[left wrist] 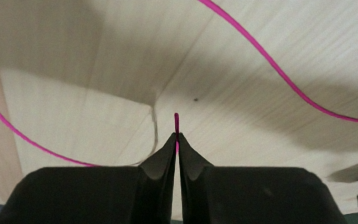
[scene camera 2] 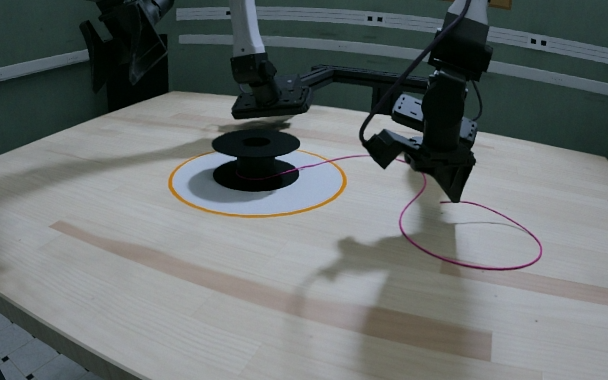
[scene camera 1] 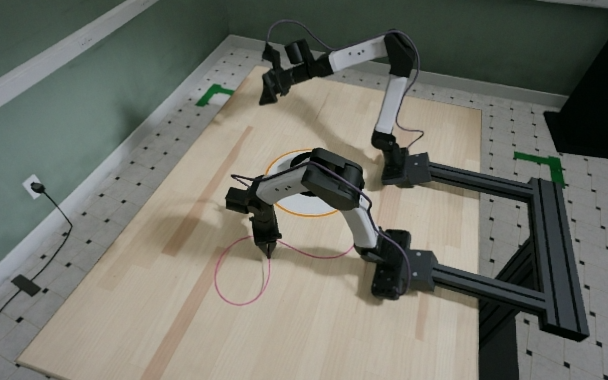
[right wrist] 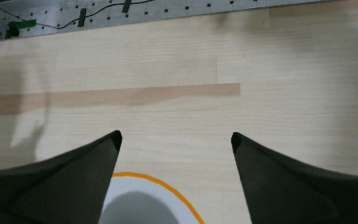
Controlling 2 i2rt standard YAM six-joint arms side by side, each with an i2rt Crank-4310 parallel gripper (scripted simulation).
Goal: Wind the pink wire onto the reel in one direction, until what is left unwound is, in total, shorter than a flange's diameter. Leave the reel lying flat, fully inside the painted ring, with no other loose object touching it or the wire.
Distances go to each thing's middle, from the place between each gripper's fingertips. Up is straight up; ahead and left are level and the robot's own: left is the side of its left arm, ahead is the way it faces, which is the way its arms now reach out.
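The black reel [scene camera 2: 253,160] is 7 cm behind my left hand [scene camera 2: 455,202] and 37 cm to the right of it.
Measured from my right hand [scene camera 2: 111,87], the black reel is 16 cm to the left of it, 21 cm behind it and 18 cm below it. Going by its middle, the reel is nearer to my right hand than to my left hand.
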